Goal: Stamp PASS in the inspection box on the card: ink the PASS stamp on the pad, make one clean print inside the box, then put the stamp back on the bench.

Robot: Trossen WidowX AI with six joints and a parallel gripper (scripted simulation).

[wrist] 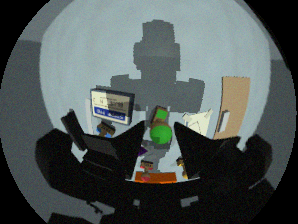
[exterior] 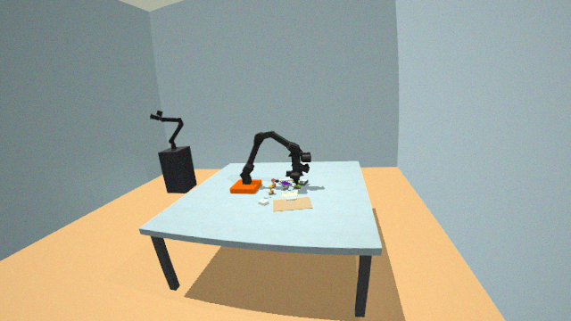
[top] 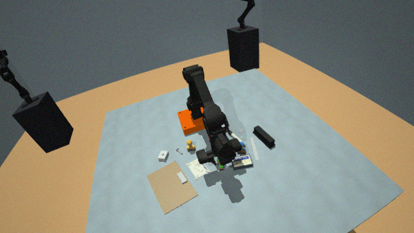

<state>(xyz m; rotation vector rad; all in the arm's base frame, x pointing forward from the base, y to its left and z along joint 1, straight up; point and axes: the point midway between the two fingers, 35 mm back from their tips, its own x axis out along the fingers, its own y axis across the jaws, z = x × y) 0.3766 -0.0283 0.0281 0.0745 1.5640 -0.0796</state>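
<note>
My gripper tip is now 1 cm above the green stamp. Also, from my gripper tip: purple ink pad: 10 cm behind, 7 cm to the left, 3 cm below; then white card: 10 cm to the right, 5 cm behind, 4 cm below; then blue-and-white box: 9 cm to the left, 3 cm ahead, 2 cm below.
</note>
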